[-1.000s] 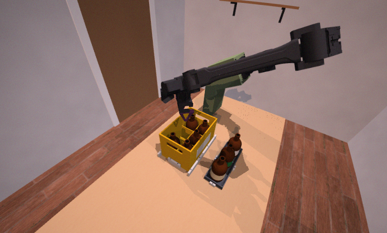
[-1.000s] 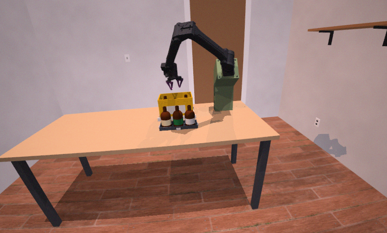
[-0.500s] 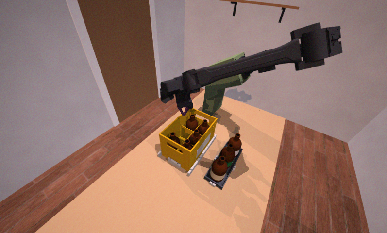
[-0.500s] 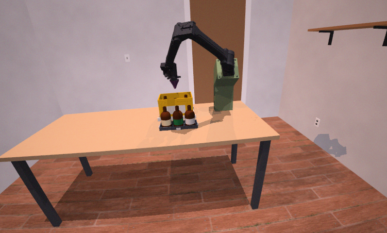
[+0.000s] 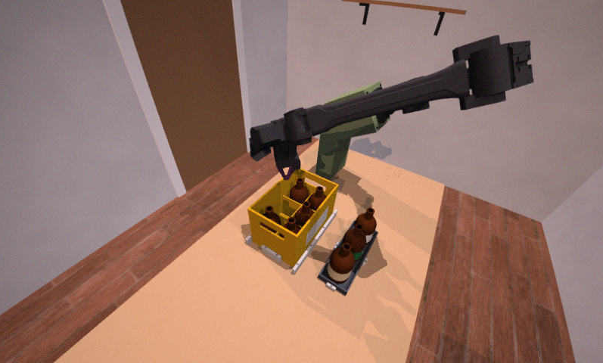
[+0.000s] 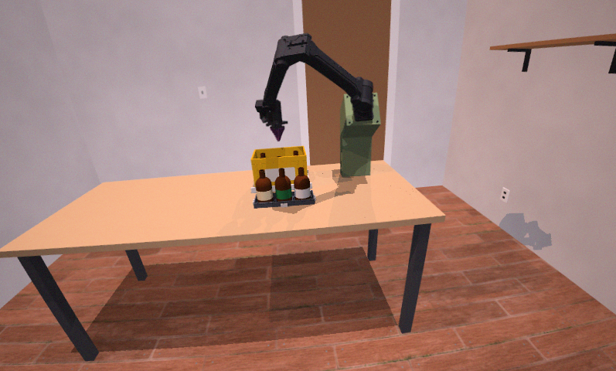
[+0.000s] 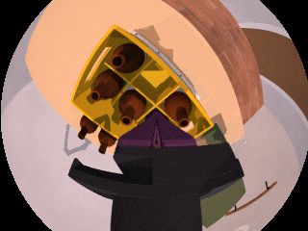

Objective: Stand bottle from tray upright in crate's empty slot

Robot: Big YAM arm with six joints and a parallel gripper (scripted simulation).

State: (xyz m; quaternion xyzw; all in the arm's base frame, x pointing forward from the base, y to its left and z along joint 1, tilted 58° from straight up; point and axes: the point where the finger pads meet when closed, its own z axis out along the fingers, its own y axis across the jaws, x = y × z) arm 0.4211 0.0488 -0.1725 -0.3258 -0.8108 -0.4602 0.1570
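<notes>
My gripper is now 27 cm to the right of the glass bottle, 15 cm above it and 2 cm past it. From my hand the other things lie so: dark tray: 27 cm to the left, 22 cm below, 2 cm behind; yellow crate: 15 cm below, 4 cm to the left.
</notes>
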